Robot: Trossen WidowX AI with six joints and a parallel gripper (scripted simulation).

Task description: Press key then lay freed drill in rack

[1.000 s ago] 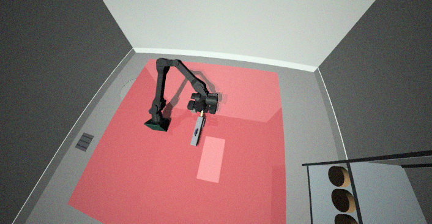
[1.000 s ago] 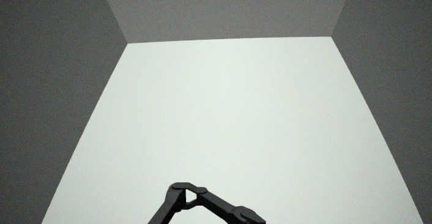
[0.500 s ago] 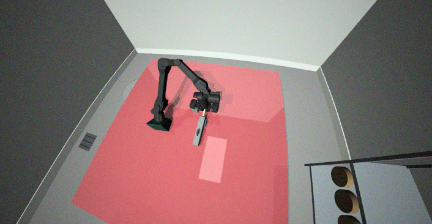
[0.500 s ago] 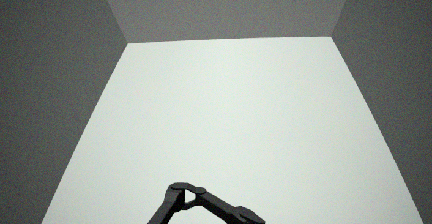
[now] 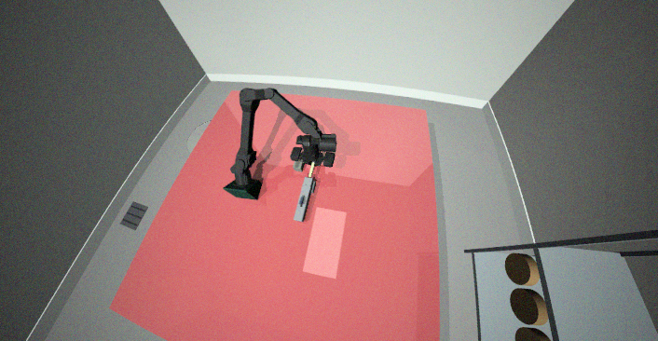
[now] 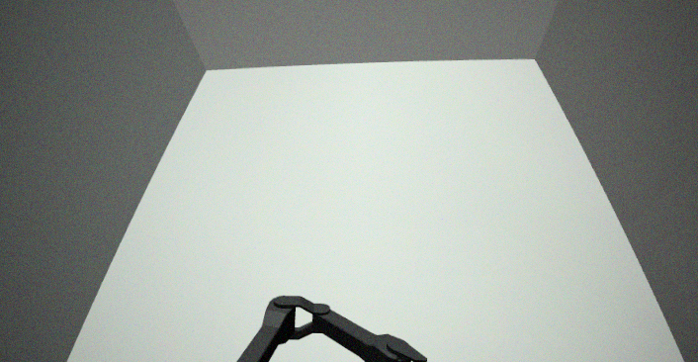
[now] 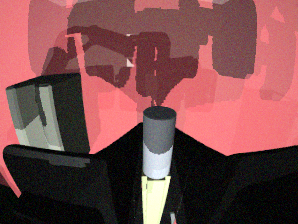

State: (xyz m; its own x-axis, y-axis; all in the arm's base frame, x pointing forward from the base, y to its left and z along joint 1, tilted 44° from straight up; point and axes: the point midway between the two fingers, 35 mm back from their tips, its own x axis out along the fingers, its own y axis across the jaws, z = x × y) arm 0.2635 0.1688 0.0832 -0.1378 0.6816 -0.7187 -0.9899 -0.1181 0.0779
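My gripper tip is 70 mm past the rack. From my gripper tip the other things lie so: key (10 mm ahead, 190 mm to the right, 30 mm above); drill (40 mm to the right, 30 mm above).
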